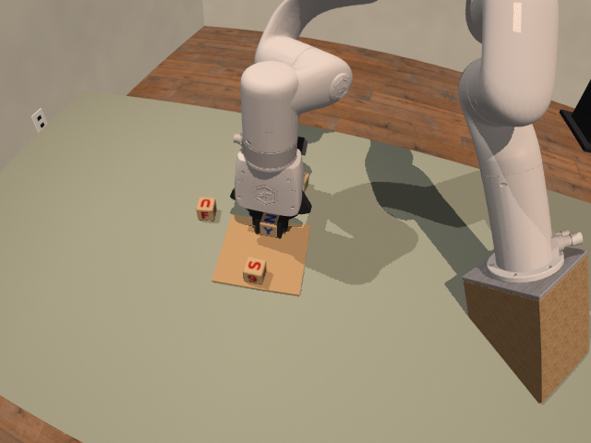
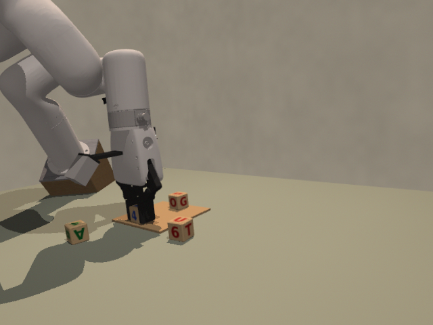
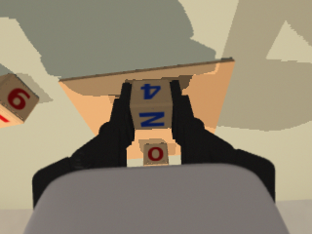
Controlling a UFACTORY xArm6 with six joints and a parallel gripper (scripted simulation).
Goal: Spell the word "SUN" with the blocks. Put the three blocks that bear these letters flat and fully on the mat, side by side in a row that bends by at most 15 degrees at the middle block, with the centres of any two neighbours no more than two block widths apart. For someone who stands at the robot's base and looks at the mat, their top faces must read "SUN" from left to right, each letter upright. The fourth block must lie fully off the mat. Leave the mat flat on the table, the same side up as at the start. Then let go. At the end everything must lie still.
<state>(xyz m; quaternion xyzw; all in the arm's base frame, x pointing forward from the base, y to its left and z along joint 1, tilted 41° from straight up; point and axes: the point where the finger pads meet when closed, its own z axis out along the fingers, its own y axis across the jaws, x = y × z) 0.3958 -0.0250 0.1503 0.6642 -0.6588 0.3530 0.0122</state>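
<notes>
Right now the N block is 1 cm below my hand. The rest, counted from my hand: U block: 12 cm ahead, 2 cm to the right, 1 cm below; then tan mat: 5 cm to the left, 2 cm below, 1 cm ahead; then S block: 10 cm to the left, 1 cm below, 1 cm ahead.
</notes>
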